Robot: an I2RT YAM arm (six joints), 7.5 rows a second.
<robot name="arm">
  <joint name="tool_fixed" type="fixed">
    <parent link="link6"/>
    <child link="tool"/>
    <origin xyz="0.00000 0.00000 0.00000" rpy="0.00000 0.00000 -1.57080"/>
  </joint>
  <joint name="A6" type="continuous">
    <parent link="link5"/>
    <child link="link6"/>
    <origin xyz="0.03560 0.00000 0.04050" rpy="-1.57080 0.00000 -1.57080"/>
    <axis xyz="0 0 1"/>
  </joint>
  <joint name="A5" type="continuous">
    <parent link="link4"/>
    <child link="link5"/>
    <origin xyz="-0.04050 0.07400 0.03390" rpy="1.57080 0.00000 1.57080"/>
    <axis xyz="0 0 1"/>
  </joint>
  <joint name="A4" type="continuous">
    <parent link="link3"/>
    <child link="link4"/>
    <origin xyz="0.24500 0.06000 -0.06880" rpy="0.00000 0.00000 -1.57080"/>
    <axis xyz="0 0 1"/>
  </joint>
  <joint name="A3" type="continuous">
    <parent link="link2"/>
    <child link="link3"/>
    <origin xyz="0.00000 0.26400 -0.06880" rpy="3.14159 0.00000 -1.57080"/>
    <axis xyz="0 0 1"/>
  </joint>
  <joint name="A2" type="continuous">
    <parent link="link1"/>
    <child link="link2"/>
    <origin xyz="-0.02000 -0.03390 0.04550" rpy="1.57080 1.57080 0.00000"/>
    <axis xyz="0 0 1"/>
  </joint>
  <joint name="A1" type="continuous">
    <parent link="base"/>
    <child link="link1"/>
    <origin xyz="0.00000 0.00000 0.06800" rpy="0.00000 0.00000 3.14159"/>
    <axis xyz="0 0 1"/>
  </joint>
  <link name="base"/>
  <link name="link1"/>
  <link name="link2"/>
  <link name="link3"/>
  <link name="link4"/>
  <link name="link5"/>
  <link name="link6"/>
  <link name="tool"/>
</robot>
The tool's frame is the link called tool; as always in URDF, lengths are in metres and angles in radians. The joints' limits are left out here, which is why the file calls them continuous.
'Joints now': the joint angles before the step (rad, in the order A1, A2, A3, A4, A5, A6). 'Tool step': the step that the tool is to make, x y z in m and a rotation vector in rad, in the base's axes. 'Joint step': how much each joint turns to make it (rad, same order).
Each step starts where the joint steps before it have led.
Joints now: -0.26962, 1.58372, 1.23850, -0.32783, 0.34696, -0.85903
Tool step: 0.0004, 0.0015, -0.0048, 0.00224, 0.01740, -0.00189
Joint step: 0.00497, 0.00607, -0.00711, -0.00508, 0.00686, 0.00260
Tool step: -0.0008, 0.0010, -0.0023, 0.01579, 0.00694, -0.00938
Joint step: 0.00213, 0.00094, -0.00254, -0.01387, 0.00015, 0.01886
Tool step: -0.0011, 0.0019, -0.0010, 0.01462, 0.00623, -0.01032
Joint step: 0.00464, -0.00162, -0.00027, -0.01829, 0.00305, 0.02056
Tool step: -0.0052, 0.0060, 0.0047, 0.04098, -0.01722, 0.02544
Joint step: 0.00881, -0.02834, -0.00803, -0.02156, -0.04164, 0.02314
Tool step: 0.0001, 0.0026, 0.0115, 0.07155, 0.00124, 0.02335
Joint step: 0.00112, 0.00037, 0.05706, -0.08597, -0.06303, 0.03740
